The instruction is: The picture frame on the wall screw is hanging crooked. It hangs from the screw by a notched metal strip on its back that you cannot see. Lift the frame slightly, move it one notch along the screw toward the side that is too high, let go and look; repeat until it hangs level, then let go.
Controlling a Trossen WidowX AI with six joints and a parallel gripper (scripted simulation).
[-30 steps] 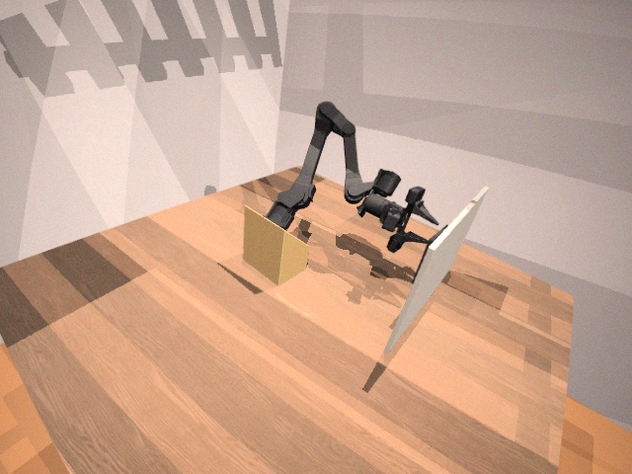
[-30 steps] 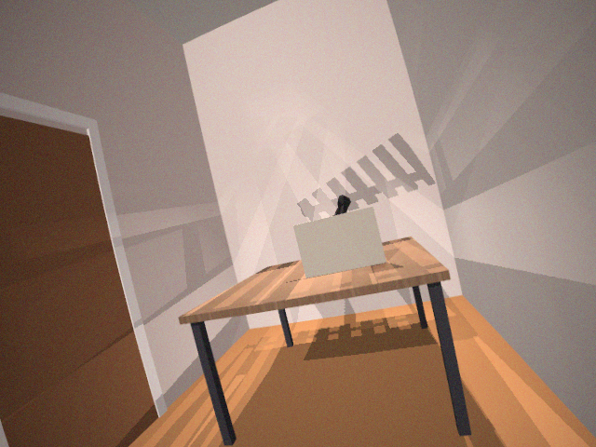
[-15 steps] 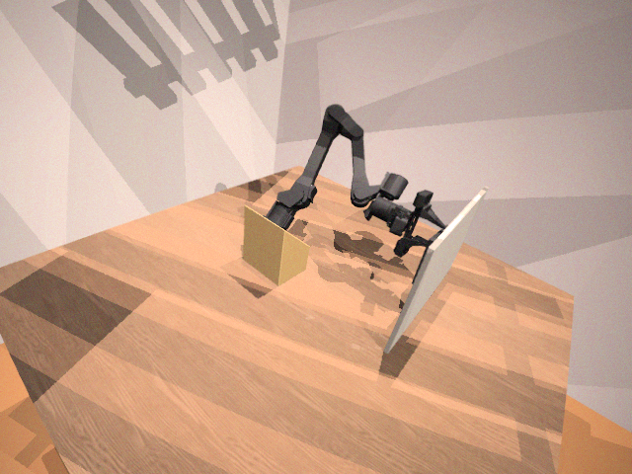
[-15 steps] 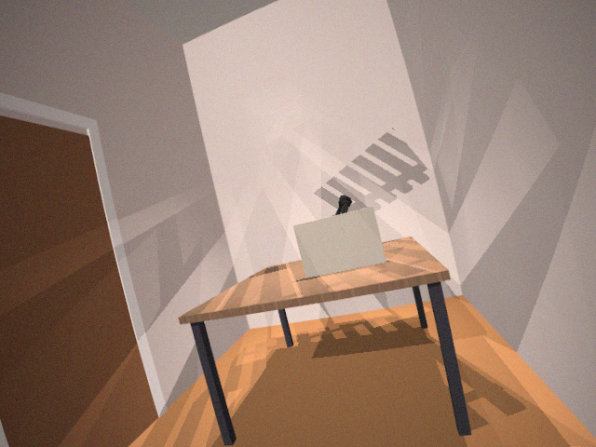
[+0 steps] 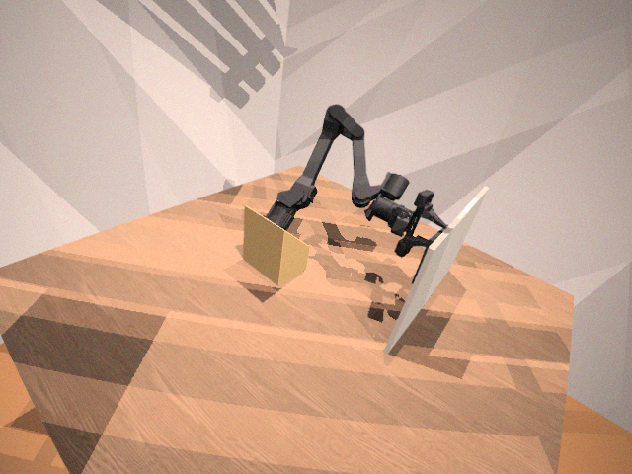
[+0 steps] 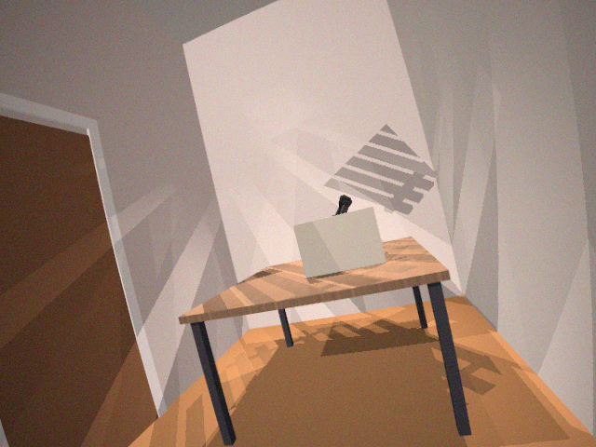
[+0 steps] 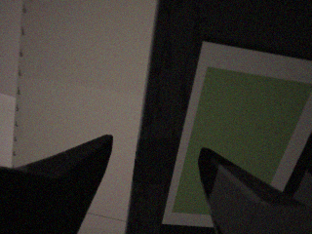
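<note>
My gripper tip is 10 mm to the left of the picture frame and 50 mm above it. Also, from my gripper tip: grey wall panel (20 mm ahead, 70 mm below).
</note>
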